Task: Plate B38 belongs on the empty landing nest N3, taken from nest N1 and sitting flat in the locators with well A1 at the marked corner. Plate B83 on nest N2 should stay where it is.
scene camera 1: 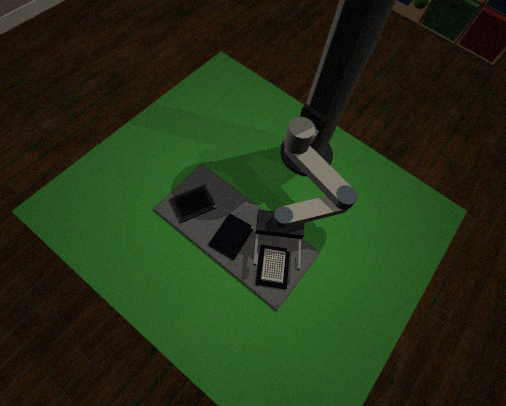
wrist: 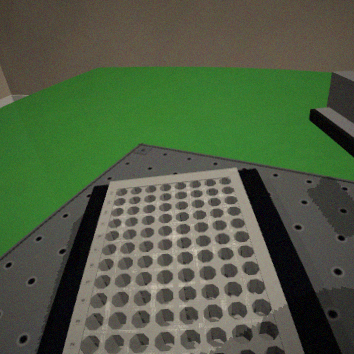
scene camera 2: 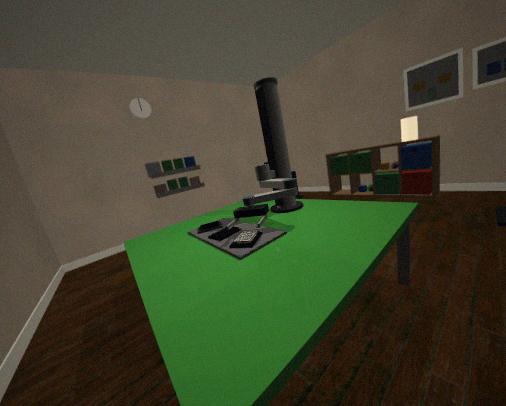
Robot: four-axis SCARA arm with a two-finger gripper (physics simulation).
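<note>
A white plate with a grid of wells (scene camera 1: pixel 273 265) (scene camera 2: pixel 246 237) (wrist: pixel 175 245) sits in a black nest (scene camera 1: pixel 259 284) (wrist: pixel 274 235) at the near right end of the grey board. My gripper (scene camera 1: pixel 277 266) (scene camera 2: pixel 244 228) is open and empty, its fingers spread wide above the board. In scene camera 1 they appear on either side of the white plate. A flat black nest or plate (scene camera 1: pixel 230 237) (scene camera 2: pixel 225 233) lies mid-board. A dark, rimmed unit (scene camera 1: pixel 192 202) (scene camera 2: pixel 210 226) is at the far left end; its contents are too dark to tell. Plate names, nest numbers and the A1 corner mark are unreadable.
The grey board (scene camera 1: pixel 225 189) (scene camera 2: pixel 241 254) (wrist: pixel 40 270) lies on the green table top (scene camera 1: pixel 125 300) (scene camera 2: pixel 280 285) (wrist: pixel 190 110). The arm's dark column (scene camera 1: pixel 345 60) (scene camera 2: pixel 274 130) stands behind it. A part of the gripper (wrist: pixel 335 120) shows at the upper right of the wrist view.
</note>
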